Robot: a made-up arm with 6 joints.
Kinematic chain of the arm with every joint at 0, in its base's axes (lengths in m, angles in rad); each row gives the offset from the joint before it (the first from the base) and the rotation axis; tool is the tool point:
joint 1: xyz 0 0 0.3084 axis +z
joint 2: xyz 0 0 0 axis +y
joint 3: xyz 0 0 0.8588 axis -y
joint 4: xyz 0 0 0 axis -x
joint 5: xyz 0.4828 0 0 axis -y
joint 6: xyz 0 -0.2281 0 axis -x
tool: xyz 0 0 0
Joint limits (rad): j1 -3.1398..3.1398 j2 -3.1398..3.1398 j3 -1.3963..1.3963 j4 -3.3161..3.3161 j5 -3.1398..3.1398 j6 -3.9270..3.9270
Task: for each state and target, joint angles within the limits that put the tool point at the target. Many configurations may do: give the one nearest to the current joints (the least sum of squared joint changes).
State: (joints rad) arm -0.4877 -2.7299 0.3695 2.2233 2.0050 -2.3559
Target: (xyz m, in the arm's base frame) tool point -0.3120 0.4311 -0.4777
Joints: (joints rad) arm -0.5890 -3.1377 -0.4110 2.5177 2.0050 -2.3559
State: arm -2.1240 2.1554 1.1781 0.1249 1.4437 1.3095
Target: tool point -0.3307 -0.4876 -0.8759
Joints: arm -1.7702 2.5318 1.0349 0.0700 1.4437 1.3095
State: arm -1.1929 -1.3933 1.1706 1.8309 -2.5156 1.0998
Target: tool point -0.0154 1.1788 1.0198
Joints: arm -1.4833 -1.1270 0.8950 1.9652 -2.5156 1.0998
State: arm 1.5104 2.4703 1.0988 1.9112 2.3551 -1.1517
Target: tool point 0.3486 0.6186 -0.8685
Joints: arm 0.9828 2.4784 0.8213 1.8057 2.3551 -1.1517
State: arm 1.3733 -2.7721 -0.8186 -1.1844 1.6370 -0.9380
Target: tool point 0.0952 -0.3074 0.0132
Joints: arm 1.5233 -2.8265 -0.7933 -1.0691 1.6370 -0.9380
